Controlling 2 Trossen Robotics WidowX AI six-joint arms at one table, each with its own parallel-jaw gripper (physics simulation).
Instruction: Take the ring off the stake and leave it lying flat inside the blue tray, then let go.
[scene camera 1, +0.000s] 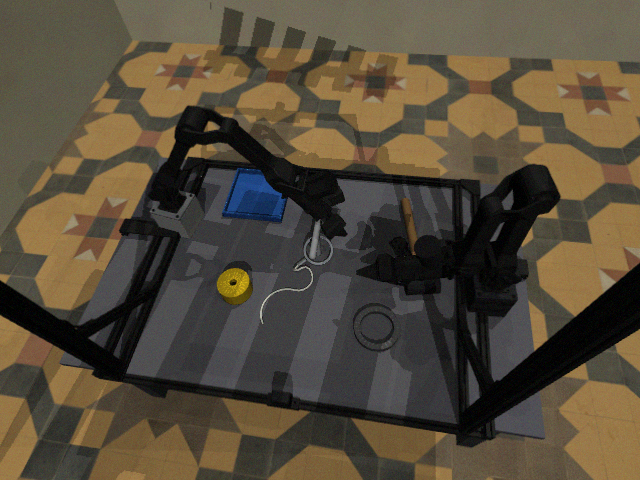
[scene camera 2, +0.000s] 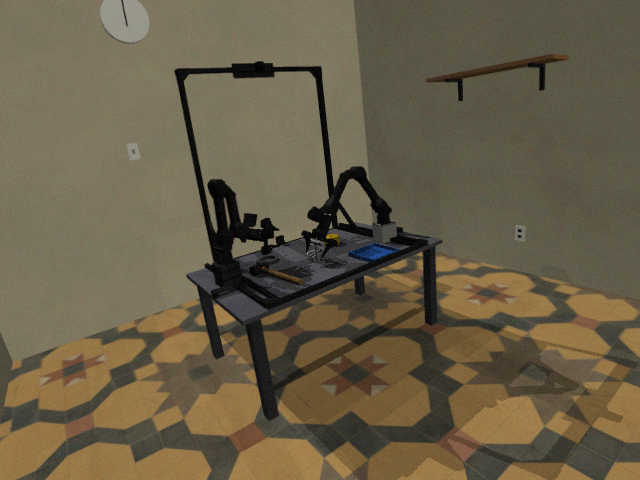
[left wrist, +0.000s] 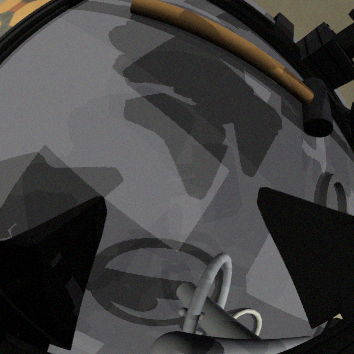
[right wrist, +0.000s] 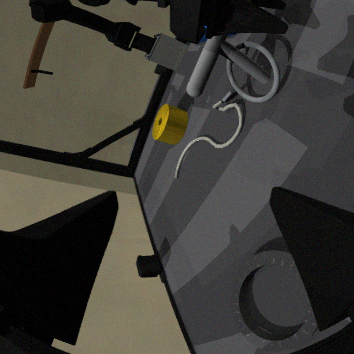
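Where they show: left gripper, fingertip midpoint: (scene camera 2: 314, 254) (left wrist: 183, 200) (right wrist: 285, 16); right gripper, fingertip midpoint: (scene camera 1: 362, 274) (scene camera 2: 279, 238) (right wrist: 195, 197); left arm's base, link origin: (scene camera 1: 172, 202) (scene camera 2: 383, 222) (right wrist: 151, 45); right arm's base, link origin: (scene camera 1: 494, 280) (scene camera 2: 225, 262) (left wrist: 342, 46).
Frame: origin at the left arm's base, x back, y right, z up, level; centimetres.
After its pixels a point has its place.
Observation:
A pale grey ring (scene camera 1: 331, 251) {x -49.3, y -2.1, z -7.7 cm} (right wrist: 276, 76) {x -49.7, y -2.0, z -7.9 cm} (left wrist: 201, 294) {x -46.3, y -4.5, z -4.7 cm} hangs upright around a thin rod of the grey stake (scene camera 1: 314, 242) {x -45.6, y 1.0, z 0.2 cm} (right wrist: 202, 70) {x -46.8, y 2.3, z -0.4 cm}. The stake's thick bar lies across above the rod. My left gripper (scene camera 2: 316, 252) {x -49.8, y -9.1, z -4.5 cm} (left wrist: 183, 200) {x -49.8, y -9.1, z -4.5 cm} is open and empty, close over the stake and ring; in the left wrist view both show low between the fingers. The blue tray (scene camera 1: 249, 206) {x -18.1, y -11.8, z -9.7 cm} (scene camera 2: 373, 252) {x -18.4, y -15.3, z -9.8 cm} lies flat near the left arm, with no ring in it. My right gripper (right wrist: 195, 197) {x -61.2, y 8.2, z 3.2 cm} is open and empty, over the right side of the table in scene camera 1.
A yellow spool (scene camera 1: 235, 285) {x -27.9, y 17.5, z -5.2 cm} (right wrist: 171, 124) {x -31.0, y 15.2, z -6.7 cm} stands left of the stake. A white curved cord (scene camera 1: 284, 290) {x -40.0, y 12.9, z -9.9 cm} starts beside the ring. A dark thick ring (scene camera 1: 358, 338) {x -64.0, y 20.4, z -8.9 cm} lies toward the lower right. A hammer with a wooden handle (scene camera 1: 408, 224) {x -68.6, y -17.8, z -7.4 cm} lies near the right arm. A black frame surrounds the work area.

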